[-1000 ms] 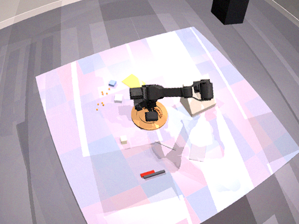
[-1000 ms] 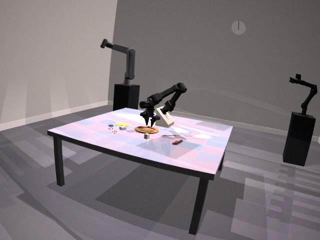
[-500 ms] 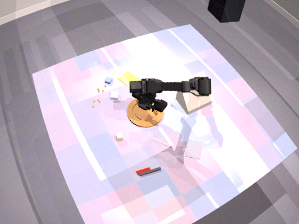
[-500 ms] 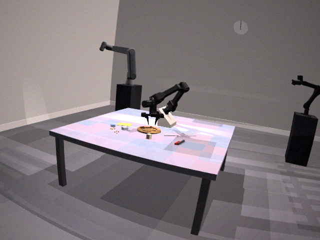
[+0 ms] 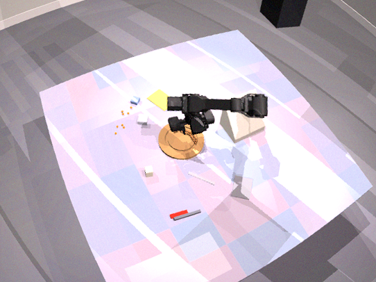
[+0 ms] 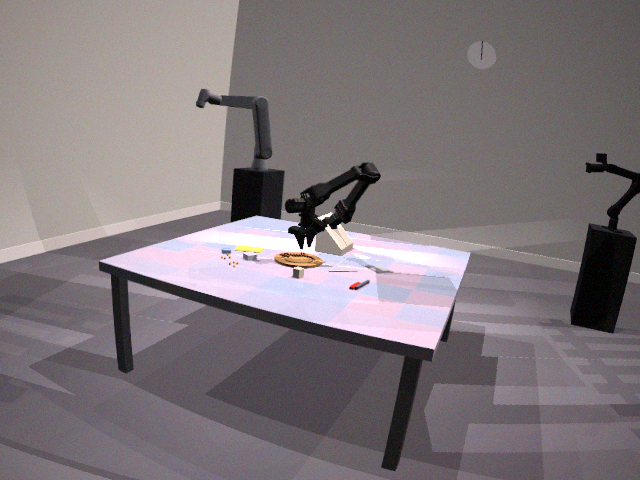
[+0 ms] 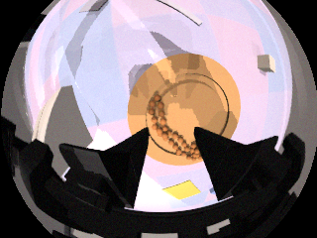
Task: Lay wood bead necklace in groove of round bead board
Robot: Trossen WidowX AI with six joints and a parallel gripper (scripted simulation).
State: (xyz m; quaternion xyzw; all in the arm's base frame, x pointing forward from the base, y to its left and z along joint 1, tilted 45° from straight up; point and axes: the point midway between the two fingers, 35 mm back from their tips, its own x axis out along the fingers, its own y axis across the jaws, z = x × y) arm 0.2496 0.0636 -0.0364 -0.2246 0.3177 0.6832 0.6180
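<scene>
My gripper tip is 40 mm short of the round bead board, 10 mm to the left of it and 40 mm above it. Also, from my gripper tip: cream cube (220 mm ahead, 110 mm to the left, 30 mm below); white block (160 mm ahead, 170 mm to the right, 40 mm below); thin rod (30 mm ahead, 200 mm to the left, 50 mm below).
</scene>
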